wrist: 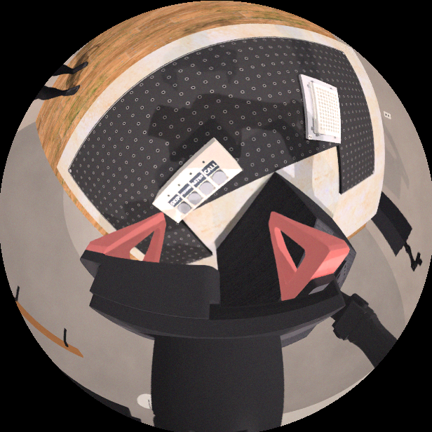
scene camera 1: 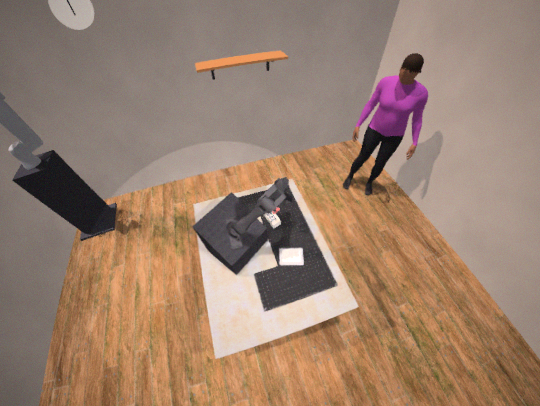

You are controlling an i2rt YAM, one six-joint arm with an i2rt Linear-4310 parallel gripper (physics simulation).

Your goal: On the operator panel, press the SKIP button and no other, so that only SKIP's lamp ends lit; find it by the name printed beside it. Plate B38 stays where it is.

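Places are measured from the arm's base along level axes (x left, y back, z up), in metres.
Pixels of known places: gripper, fingertip midpoint: [scene camera 1: 275, 208]; arm's base, link origin: [scene camera 1: 233, 232].
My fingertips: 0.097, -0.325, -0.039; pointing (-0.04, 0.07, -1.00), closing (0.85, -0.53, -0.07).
Observation:
Ahead of a thing's pixels: the offset from my fingertips to its top centre, as dx, dy, dz. Level surfaces: height alone.
The white operator panel @(+0.047, +0.015, -0.136) [scene camera 1: 273, 220] [wrist: 216, 151] lies at an angle on the dark mat. In the wrist view it has four round grey buttons in a row. The SKIP button [wrist: 184, 207] is at the end nearest the left finger, beside the printed name SKIP. The CALL button [wrist: 219, 176] is at the other end; the two middle names are hard to read. The small lamp dots look dark. My gripper [wrist: 216, 217] is open and empty, above the mat, with its left red fingertip near SKIP's end in the picture. A white plate @(-0.299, +0.007, -0.170) [scene camera 1: 291, 262] [wrist: 325, 138] lies apart from the panel; its label is unreadable.
The dark perforated mat @(dz -0.191) [scene camera 1: 300, 290] [wrist: 270, 65] lies on the pale table @(dz -0.205) [scene camera 1: 235, 330]. The arm's black base block [scene camera 1: 215, 225] [wrist: 250, 240] stands beside the panel. A person [scene camera 1: 392, 110] stands beyond the table. A black pedestal [scene camera 1: 65, 200] with a grey arm stands at the left.

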